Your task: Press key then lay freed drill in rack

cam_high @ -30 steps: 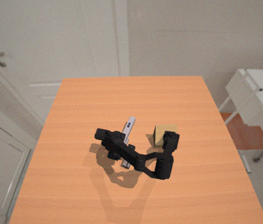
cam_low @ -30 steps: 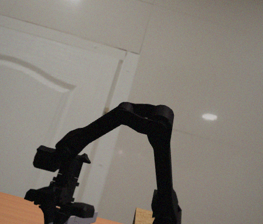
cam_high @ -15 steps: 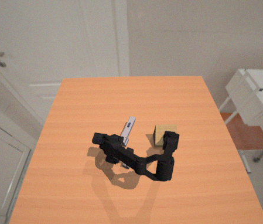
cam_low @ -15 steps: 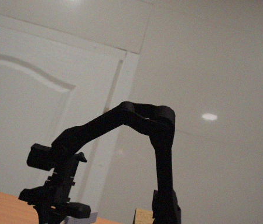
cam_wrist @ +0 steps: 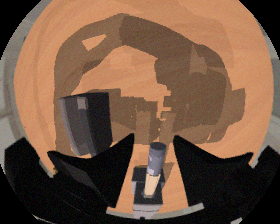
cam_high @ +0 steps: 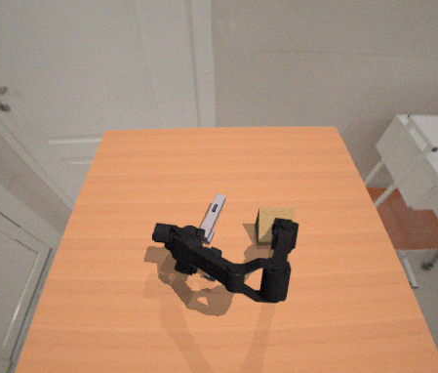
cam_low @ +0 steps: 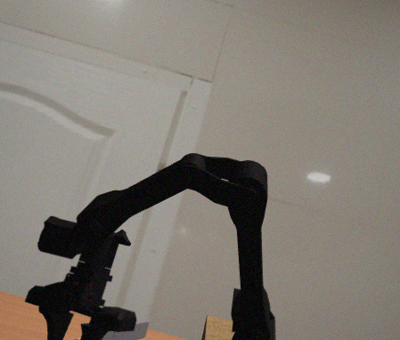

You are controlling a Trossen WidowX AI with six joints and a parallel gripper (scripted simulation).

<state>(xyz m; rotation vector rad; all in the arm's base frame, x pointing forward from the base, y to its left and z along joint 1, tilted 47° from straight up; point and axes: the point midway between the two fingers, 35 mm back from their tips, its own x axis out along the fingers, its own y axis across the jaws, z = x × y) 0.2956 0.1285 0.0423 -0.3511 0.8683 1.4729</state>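
The drill lies 20 mm behind my gripper tip, 50 mm to the right of it and 30 mm above it. The rest, counted from my gripper tip: dark grey block: 70 mm behind, 30 mm to the left, 10 mm above; grey bar: 40 mm behind, 150 mm to the right, 40 mm above; blue key: 50 mm behind, 180 mm to the right, 40 mm above.
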